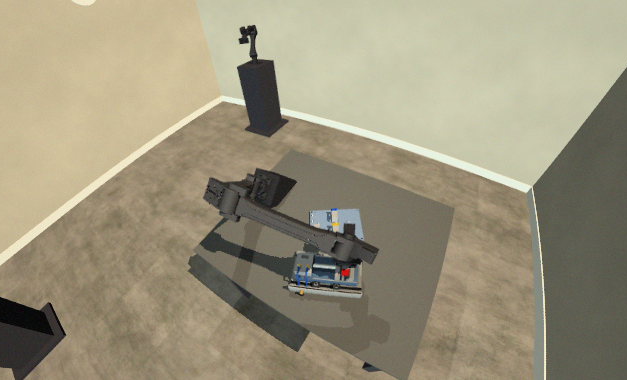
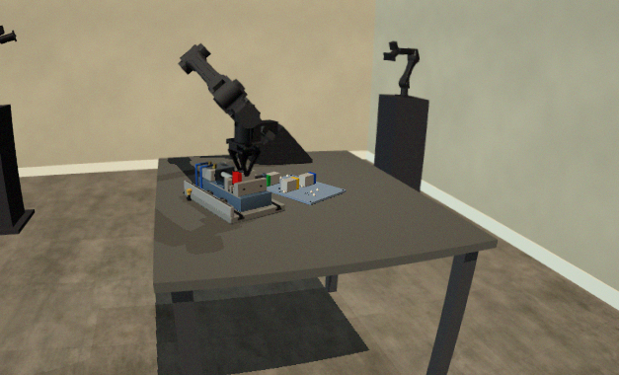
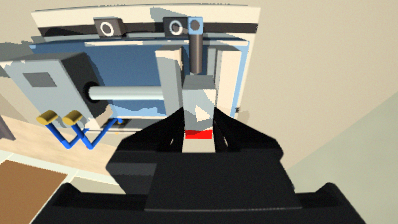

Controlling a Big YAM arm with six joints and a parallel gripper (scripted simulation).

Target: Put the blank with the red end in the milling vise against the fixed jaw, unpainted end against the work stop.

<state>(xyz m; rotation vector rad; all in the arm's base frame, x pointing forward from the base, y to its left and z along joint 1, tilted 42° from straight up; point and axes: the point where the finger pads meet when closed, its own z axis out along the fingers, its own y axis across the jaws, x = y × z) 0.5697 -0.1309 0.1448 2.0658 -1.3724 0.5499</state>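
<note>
The grey bar with red end is 2 cm below my hand. The rest, counted from my hand: fixed jaw 4 cm below, 2 cm to the left, 2 cm ahead; then moving jaw 4 cm below, 3 cm behind, 1 cm to the right; then work stop rod 5 cm to the left, 3 cm below, 2 cm behind.
</note>
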